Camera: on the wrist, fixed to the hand. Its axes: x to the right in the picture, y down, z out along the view.
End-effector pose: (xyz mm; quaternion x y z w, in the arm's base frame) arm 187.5 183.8 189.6 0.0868 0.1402 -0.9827 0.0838
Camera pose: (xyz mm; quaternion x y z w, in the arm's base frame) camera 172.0 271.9 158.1 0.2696 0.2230 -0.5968 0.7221
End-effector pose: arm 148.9 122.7 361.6 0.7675 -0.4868 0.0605 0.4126
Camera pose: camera 232.1 167.8 355.7 0.1281 -0.8188 0.3370 0.4468
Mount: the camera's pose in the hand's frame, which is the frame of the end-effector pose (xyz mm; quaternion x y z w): 8.8 -78.1 -53.1 -0.1756 0.1306 0.6781 0.7017
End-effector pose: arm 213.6 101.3 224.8 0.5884 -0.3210 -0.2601 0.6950
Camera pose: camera 260.6 115.9 143.7 0.1071 -0.4878 0.3092 0.8093
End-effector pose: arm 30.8 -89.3 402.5 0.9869 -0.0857 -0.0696 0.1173
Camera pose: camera 59.7 -4.5 433.6 0.6229 -0.7018 0.1445 0.3140
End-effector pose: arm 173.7 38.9 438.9 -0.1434 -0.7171 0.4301 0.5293
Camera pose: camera 236.6 23.4 508.2 -0.7360 -0.4123 0.5161 0.1482
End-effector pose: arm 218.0 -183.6 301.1 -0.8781 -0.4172 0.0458 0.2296
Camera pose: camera 182.6 -153.7 383.8 -0.9454 0.3246 -0.0001 0.0303
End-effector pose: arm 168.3 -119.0 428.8 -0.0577 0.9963 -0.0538 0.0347
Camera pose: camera 164.3 -191.7 489.6 -0.6360 -0.7522 -0.1532 0.0794
